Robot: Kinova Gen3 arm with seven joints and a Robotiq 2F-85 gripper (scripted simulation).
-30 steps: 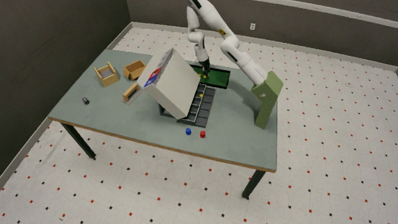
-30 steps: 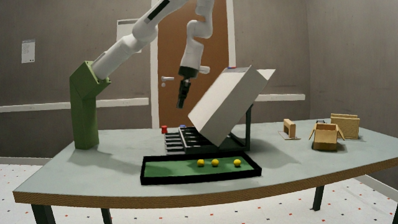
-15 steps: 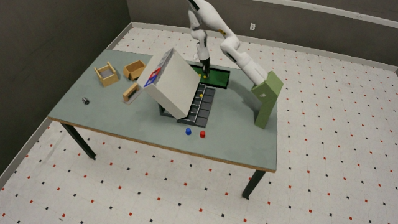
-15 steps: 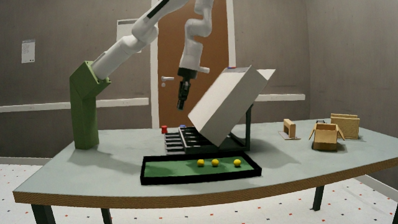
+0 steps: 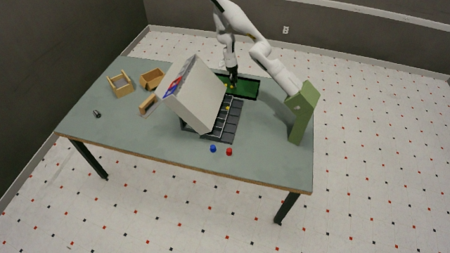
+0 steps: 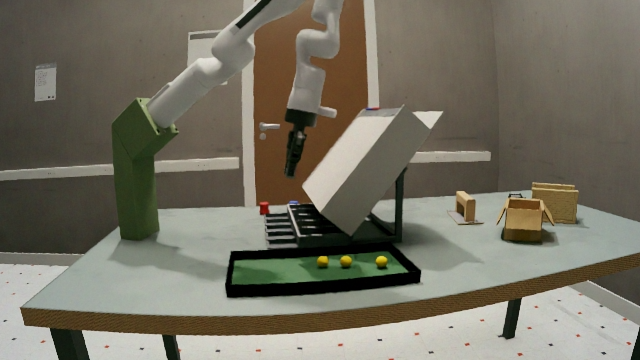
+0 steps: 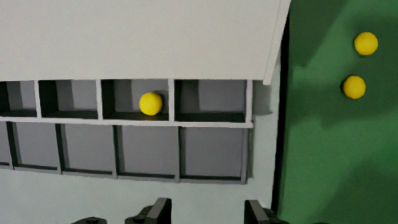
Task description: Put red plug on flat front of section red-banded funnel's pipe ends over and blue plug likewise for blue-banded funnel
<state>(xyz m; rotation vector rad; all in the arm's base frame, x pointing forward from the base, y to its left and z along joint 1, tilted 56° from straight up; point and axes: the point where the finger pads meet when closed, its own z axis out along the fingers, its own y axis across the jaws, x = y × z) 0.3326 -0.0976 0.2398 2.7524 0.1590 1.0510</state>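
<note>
Right now the green marble tray is 19 cm below my hand, 17 cm to the right of it and 4 cm ahead of it. Also, from my hand: cardboard box: 64 cm ahead, 15 cm below, 5 cm to the right; then white cover: 16 cm to the left, 16 cm ahead, 1 cm above; then wooden crate: 87 cm ahead, 15 cm below, 7 cm to the left.
</note>
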